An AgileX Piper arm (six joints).
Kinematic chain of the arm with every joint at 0, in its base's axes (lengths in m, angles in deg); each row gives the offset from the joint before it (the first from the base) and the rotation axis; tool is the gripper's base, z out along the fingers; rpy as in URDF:
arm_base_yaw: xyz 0 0 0.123 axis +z
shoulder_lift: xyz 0 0 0 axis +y
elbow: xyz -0.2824 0 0.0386 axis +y
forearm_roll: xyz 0.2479 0 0.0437 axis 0.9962 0 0.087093
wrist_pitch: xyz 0 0 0 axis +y
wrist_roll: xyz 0.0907 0 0.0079 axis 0.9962 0 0.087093
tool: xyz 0 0 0 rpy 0 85.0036 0
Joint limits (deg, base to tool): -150..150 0..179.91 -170..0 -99.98..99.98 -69.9..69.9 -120..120
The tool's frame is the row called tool.
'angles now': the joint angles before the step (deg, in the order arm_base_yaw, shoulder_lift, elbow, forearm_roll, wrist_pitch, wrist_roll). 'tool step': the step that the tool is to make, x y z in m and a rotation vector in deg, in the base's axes. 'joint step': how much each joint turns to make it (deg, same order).
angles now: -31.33, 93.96, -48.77, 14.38, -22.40, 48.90
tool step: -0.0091, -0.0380, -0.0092, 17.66, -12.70, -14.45
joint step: -5.55, 3.62, -3.00, 4.20, 0.90, 19.56
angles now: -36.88, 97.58, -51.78, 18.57, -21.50, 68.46
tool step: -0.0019, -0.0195, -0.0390, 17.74, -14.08, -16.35
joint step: -1.25, 6.94, -0.37, 10.39, -4.28, 17.92
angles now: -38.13, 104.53, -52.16, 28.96, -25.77, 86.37
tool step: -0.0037, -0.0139, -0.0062, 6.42, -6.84, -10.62
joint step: -0.87, 2.06, -1.97, 11.42, -1.04, 2.28
